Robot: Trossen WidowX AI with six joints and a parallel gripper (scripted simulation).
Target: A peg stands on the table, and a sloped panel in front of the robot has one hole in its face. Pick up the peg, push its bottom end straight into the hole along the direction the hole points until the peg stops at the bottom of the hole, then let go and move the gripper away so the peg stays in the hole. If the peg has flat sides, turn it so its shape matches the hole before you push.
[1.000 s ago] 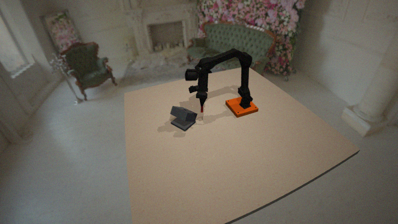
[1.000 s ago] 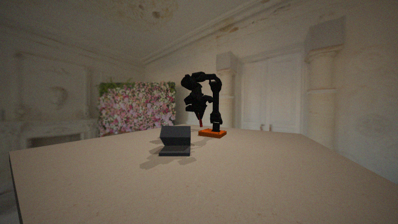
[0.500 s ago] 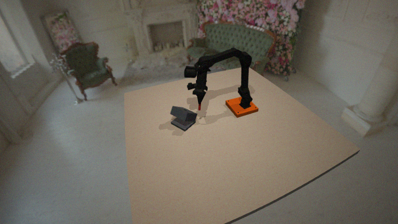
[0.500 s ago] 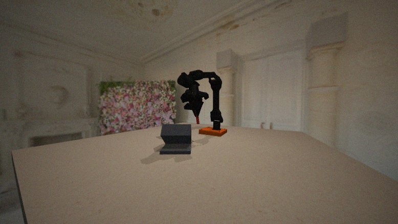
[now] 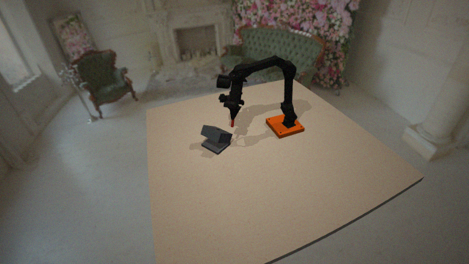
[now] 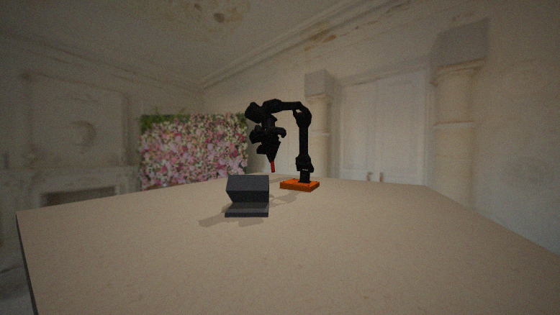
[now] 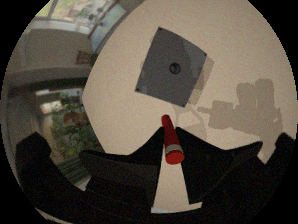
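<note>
Right now the dark grey sloped panel is 8 cm ahead of my gripper tip, 4 cm to the right of it and 9 cm below it. Round my gripper tip: flat panel foot: 10 cm ahead, 4 cm to the right, 15 cm below; thin red peg: 1 cm behind, 2 cm above.
</note>
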